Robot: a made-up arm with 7 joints. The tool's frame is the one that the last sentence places.
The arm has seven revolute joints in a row. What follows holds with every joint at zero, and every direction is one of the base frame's.
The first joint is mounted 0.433 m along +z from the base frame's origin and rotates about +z.
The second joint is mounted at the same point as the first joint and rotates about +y.
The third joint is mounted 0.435 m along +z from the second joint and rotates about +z.
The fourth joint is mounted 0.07 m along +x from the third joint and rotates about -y.
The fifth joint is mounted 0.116 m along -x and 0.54 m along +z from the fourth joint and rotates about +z.
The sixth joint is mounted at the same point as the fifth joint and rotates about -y.
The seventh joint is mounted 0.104 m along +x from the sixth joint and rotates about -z.
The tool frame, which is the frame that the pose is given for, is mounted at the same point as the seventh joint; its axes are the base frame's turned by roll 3.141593, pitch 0 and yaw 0 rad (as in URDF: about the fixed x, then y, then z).
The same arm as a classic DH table. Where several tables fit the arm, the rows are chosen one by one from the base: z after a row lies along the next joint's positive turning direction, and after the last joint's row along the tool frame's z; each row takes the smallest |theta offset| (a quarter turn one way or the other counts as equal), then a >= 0, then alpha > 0; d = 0 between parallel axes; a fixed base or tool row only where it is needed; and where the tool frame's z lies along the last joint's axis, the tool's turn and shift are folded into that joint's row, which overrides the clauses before.
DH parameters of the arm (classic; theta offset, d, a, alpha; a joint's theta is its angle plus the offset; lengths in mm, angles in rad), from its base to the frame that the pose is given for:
joint 1: 0 433 0 -1.5708
joint 2: 0 0 0 1.5708
joint 3: 0 435 70 1.5708
joint 4: 0 0 -116 -1.5708
joint 5: 0 540 0 1.5708
joint 6: 0 0 104 1.5708
joint 7: 0 0 0 0

